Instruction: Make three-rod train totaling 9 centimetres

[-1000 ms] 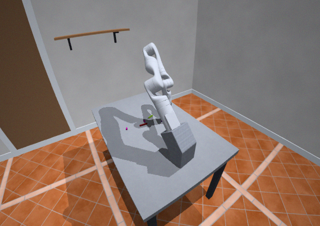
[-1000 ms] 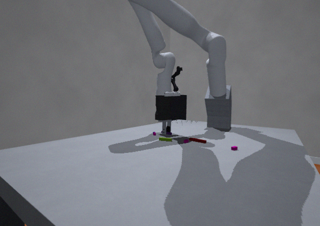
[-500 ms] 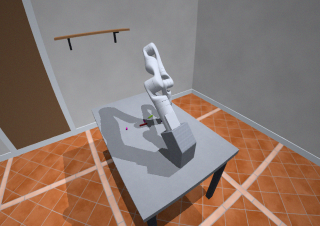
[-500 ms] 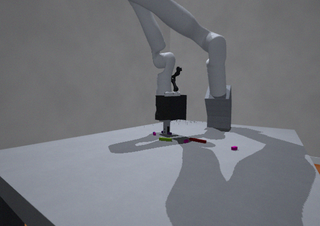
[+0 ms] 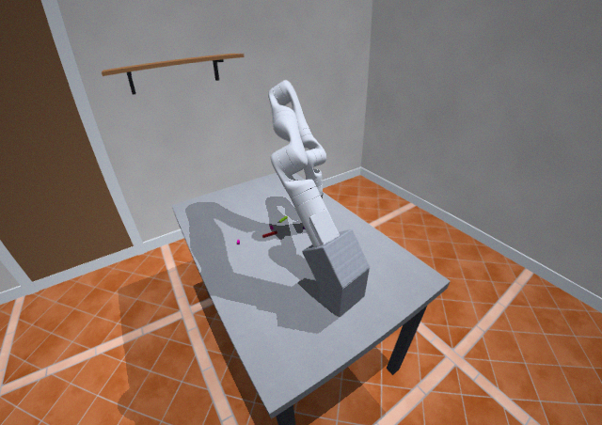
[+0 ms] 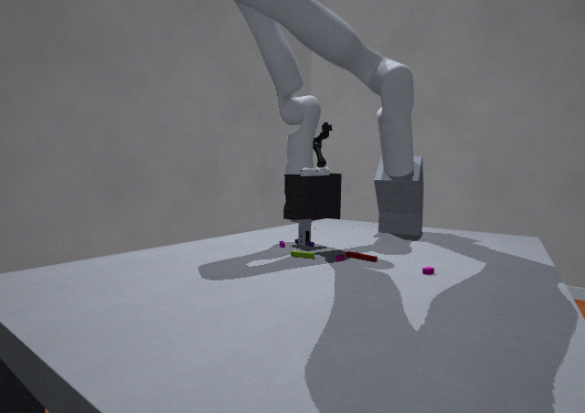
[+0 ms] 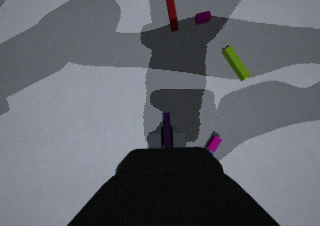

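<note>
Now: the blue rod 50 mm ahead of my hand, 30 mm to the right of it and 10 mm below it. Round my hand: purple rod 10 mm below; lime rod 100 mm ahead, 90 mm to the left, 10 mm below; red rod 20 mm ahead, 190 mm to the left, 10 mm below.
</note>
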